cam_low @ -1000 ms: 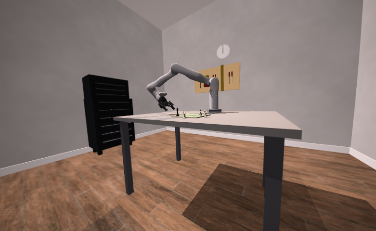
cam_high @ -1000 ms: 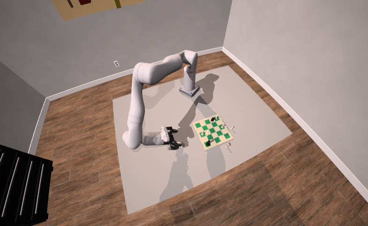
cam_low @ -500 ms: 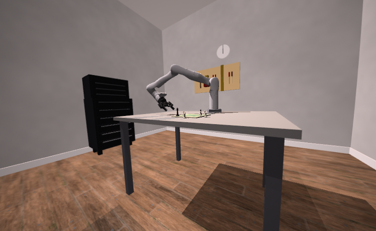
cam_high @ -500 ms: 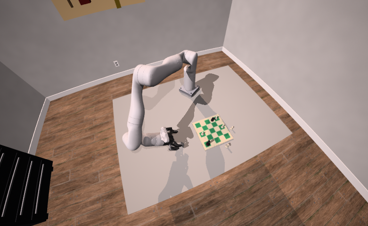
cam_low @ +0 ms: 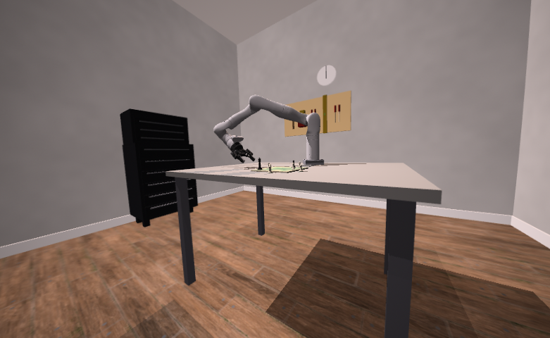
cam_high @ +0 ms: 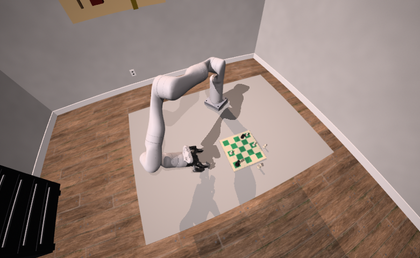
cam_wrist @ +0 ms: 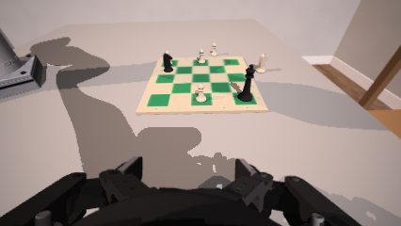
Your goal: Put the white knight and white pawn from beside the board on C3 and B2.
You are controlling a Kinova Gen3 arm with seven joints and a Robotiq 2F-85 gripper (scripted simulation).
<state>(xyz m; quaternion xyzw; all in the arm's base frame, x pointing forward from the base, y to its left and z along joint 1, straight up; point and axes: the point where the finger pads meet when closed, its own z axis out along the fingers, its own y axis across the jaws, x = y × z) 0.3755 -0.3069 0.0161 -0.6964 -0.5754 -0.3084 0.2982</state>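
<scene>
My hand is 25 cm to the right of the tall cream piece, 20 cm short of it and 3 cm above it. The rest, counted from my hand: cream chessboard 23 cm to the left, 5 cm below, 5 cm ahead.
</scene>
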